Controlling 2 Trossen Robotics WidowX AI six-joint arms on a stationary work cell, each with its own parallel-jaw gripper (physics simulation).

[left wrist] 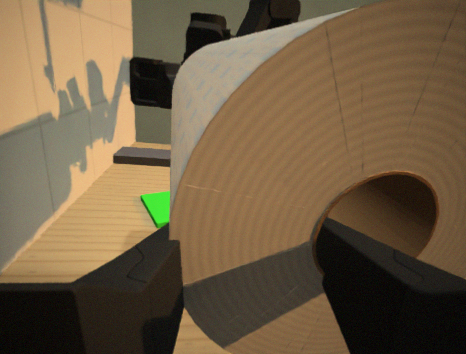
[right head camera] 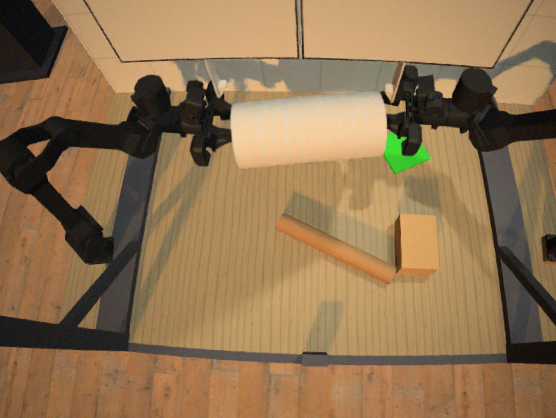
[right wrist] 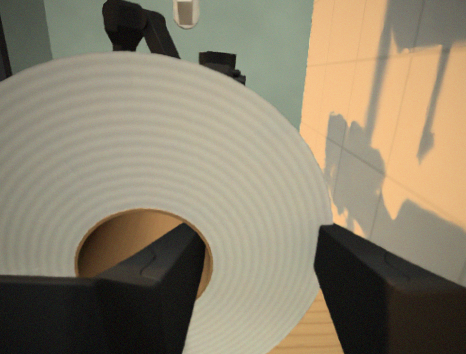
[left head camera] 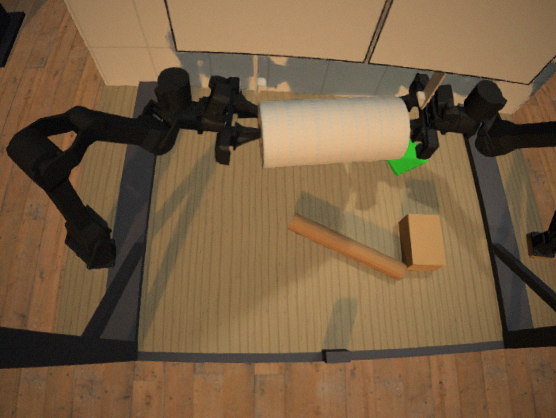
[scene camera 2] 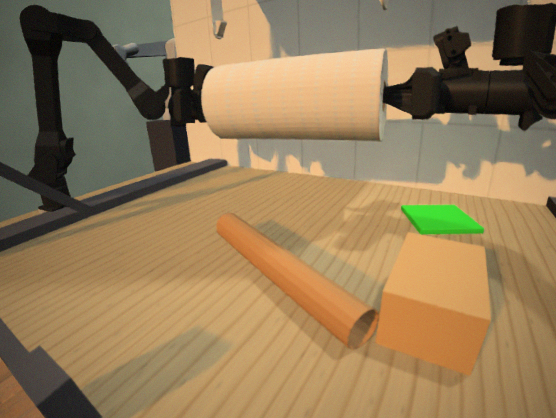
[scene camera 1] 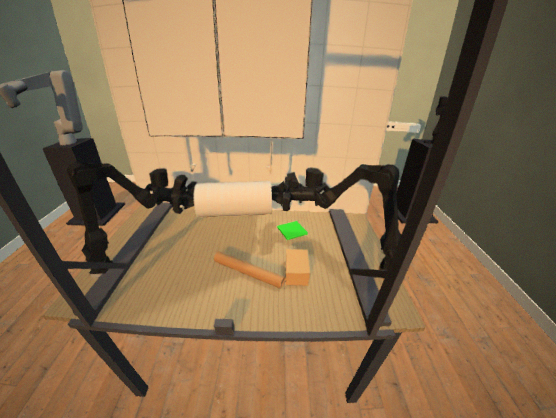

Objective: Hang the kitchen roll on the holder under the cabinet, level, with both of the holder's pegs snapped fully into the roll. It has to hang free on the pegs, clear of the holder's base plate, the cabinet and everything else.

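Frame: origin at the left arm's base, x back, y down, z right, level; metres.
Where they show: left gripper, between the fingertips: (left wrist: 252, 223); right gripper, between the fingertips: (right wrist: 257, 225); left arm's base, origin of its link: (right head camera: 101, 251) (left head camera: 101, 254) (scene camera 2: 58, 205); right arm's base, origin of its link: (left head camera: 542, 244).
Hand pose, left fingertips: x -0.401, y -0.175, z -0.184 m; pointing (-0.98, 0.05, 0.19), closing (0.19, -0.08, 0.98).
Note:
Each offset is from my left fingertips to the top centre of the thing. "spot": to the spot under its first point. Level surfaces: height alone.
The white kitchen roll @[dz +0.036, dx -0.115, dy -0.078 m] (left head camera: 335, 132) (right head camera: 309, 130) (scene camera 1: 233, 199) (scene camera 2: 295, 96) is in the air, lying roughly level in scene camera 1. My left gripper (left head camera: 258, 121) (scene camera 1: 192, 195) (left wrist: 252, 223) is shut on its left end, my right gripper (left head camera: 411, 114) (scene camera 1: 274, 192) (right wrist: 257, 225) on its right end. Each has one finger in the core and the other outside, on the wall side. The holder's left arm (right head camera: 212, 75) (scene camera 2: 217, 11) and right arm (right head camera: 398, 80) (scene camera 1: 271, 154) hang behind and above the roll, with white pegs at their lower ends. The base plate is hidden.
The cabinet (left head camera: 270, 25) (scene camera 1: 260, 70) is above, in front of the tiled wall. On the table @[dy +0.194 m] (left head camera: 225, 300) lie a brown tube @[dz +0.228, dx -0.155, dy +0.153 m] (left head camera: 347, 246) (scene camera 2: 295, 277), a tan box @[dz +0.243, dx -0.333, dy +0.134 m] (left head camera: 425, 241) (scene camera 2: 435, 305) beside its end, and a green square @[spot: dz -0.002, dx -0.360, dy +0.184 m] (scene camera 1: 292, 230) (scene camera 2: 442, 219). Dark frame posts (scene camera 1: 440, 165) flank the table.

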